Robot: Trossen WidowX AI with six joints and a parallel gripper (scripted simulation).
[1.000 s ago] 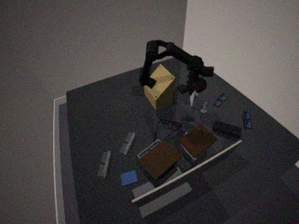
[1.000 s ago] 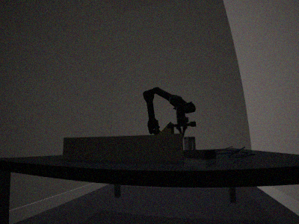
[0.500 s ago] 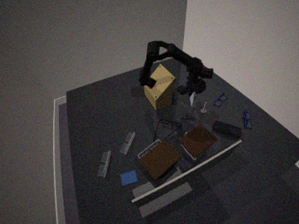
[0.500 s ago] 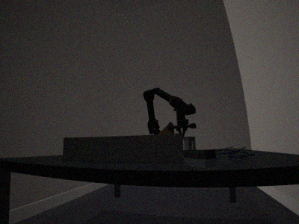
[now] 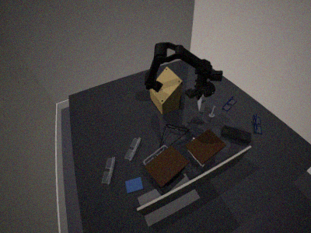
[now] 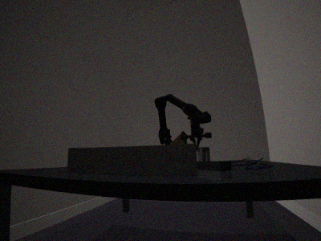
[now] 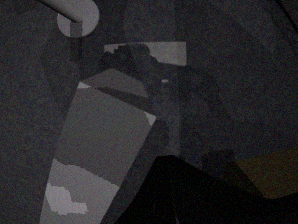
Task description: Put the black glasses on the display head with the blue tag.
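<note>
My gripper tip is 40 mm to the right of the grey-white block and 40 mm above it. From my gripper tip the other things lie so: dark case (300 mm ahead, 80 mm below, 40 mm to the left); then brown display head (430 mm to the right, 210 mm ahead, 40 mm below); then long white bar (360 mm ahead, 330 mm to the right, 40 mm below).
</note>
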